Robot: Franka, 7 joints.
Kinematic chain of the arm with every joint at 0, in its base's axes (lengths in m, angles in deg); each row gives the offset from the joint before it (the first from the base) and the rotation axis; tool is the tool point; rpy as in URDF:
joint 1: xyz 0 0 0.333 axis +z
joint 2: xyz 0 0 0 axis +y
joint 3: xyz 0 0 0.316 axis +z
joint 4: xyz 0.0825 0 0 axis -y
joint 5: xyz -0.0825 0 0.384 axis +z
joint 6: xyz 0 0 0 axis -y
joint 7: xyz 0.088 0 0 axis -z
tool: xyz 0 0 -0.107 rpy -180 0 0
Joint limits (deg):
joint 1: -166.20..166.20
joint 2: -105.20..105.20
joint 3: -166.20..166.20
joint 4: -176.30..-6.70
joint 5: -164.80..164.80
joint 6: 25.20..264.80
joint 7: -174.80..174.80
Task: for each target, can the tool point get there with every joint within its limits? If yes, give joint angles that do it. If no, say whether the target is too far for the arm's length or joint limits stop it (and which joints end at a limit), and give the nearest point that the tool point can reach.
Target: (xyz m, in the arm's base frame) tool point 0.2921 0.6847 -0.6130
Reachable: no: too far | nearest point 0.2169 0.5084 -0.2874 | short by 0.378 m
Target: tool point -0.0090 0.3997 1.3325
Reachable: no: too far | nearest point -0.0072 0.3185 1.1295 | short by 0.219 m
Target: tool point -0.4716 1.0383 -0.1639
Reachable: no: too far | nearest point -0.3252 0.7161 -0.0097 | short by 0.386 m
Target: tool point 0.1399 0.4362 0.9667
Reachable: yes | joints -86.25 -61.04 38.01 -40.22 -48.24 88.11 -146.51
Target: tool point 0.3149 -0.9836 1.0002
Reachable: no: too far | nearest point 0.2197 -0.6863 0.7985 | short by 0.372 m
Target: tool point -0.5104 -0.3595 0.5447
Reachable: yes | joints 92.80 -7.02 120.58 -108.23 13.79 149.37 1.19
